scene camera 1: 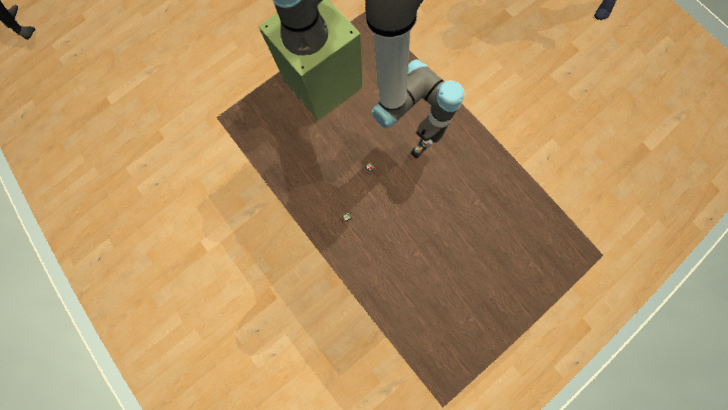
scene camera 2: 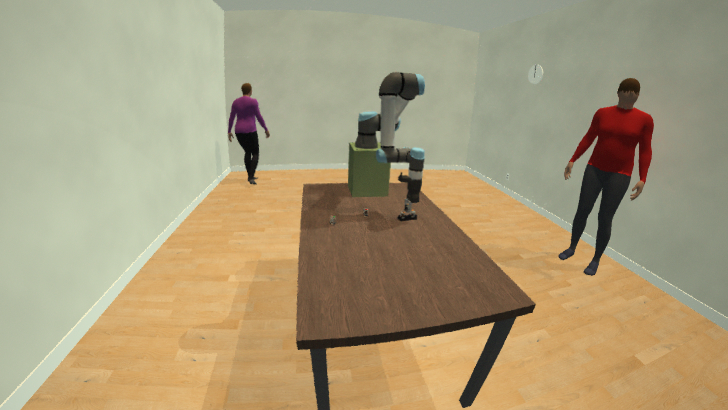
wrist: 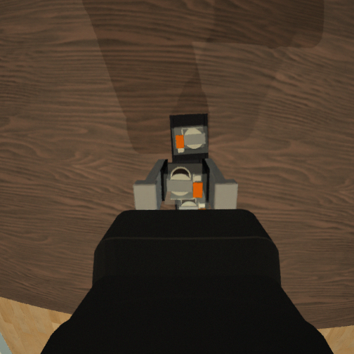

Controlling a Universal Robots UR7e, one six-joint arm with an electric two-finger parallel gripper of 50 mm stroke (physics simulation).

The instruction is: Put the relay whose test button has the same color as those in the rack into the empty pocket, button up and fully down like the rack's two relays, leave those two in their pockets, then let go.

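Frame: origin at the arm's base, x ahead, y left, z up, level; millimetres.
Seen in the pictures: gripper, fingertip midpoint: [scene camera 1: 423, 144] [scene camera 2: 407, 211]; arm's base at its link origin: [scene camera 1: 304, 34] [scene camera 2: 366, 146].
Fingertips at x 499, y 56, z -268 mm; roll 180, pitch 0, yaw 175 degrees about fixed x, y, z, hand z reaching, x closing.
Note:
Offsets run from my fingertips to a thing's top centre. Level surfaces: height alone.
The black rack @(dx -5, dy +7, dz -25 mm) [scene camera 1: 415, 154] [scene camera 2: 400, 218] [wrist: 189, 119] lies on the table. In the wrist view, a relay with an orange button [wrist: 193, 139] sits in its far pocket. Part of a second relay [wrist: 189, 204], also with an orange button, shows near the gripper body, which hides the rest. My gripper [wrist: 184, 171] [scene camera 2: 408, 206] is shut on a third orange-button relay [wrist: 180, 186], button up, over the middle of the rack between those two. Its button is on the right, the far relay's on the left. It looks larger than the far relay, so it is higher. The pocket under it is hidden.
A relay with a red button @(dx -108, dy -201, dz -4 mm) [scene camera 1: 369, 167] [scene camera 2: 365, 211] and one with a green button @(dx -51, dy -406, dz -4 mm) [scene camera 1: 347, 216] [scene camera 2: 332, 220] lie apart on the brown table @(dz -47 mm) [scene camera 1: 458, 285] [scene camera 2: 397, 285]. The green pedestal [scene camera 1: 333, 84] [scene camera 2: 367, 175] bears the arm. Two people stand on the floor away from the table.

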